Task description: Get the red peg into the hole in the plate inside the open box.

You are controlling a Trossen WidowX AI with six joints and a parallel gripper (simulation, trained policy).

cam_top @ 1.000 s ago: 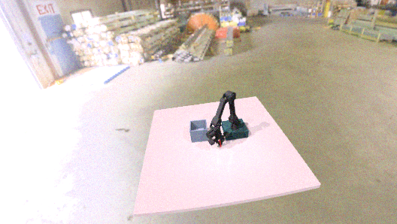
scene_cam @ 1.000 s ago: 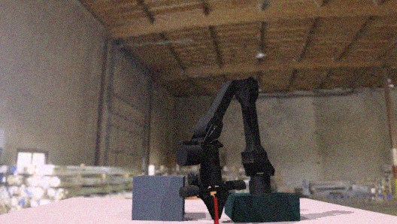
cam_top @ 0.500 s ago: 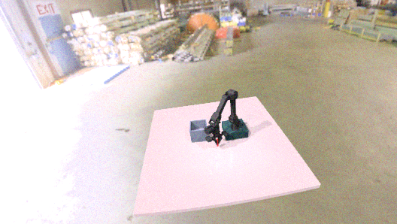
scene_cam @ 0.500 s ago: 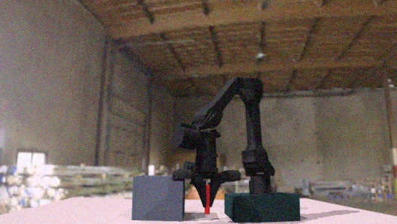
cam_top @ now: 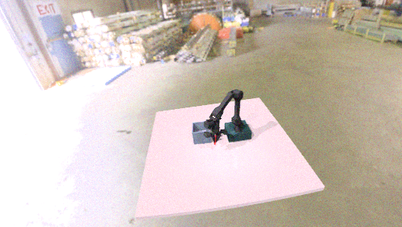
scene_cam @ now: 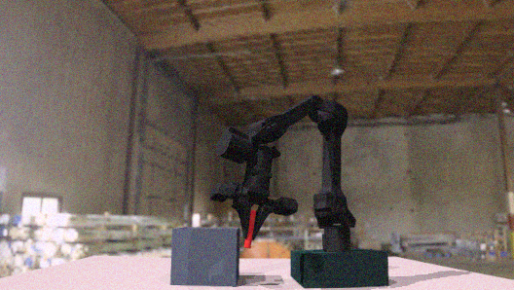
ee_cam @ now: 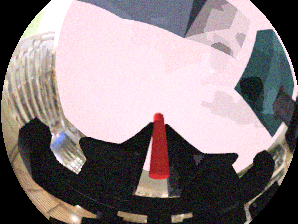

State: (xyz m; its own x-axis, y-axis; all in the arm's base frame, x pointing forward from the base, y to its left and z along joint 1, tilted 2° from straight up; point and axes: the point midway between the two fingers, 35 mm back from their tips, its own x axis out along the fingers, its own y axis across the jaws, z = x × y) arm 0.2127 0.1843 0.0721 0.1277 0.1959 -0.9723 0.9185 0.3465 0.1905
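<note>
Now: the plate 120 mm ahead of my gripper tip, 200 mm to the right of it and 70 mm below it. Round my gripper tip: red peg: 10 mm to the right, 20 mm above.
</note>
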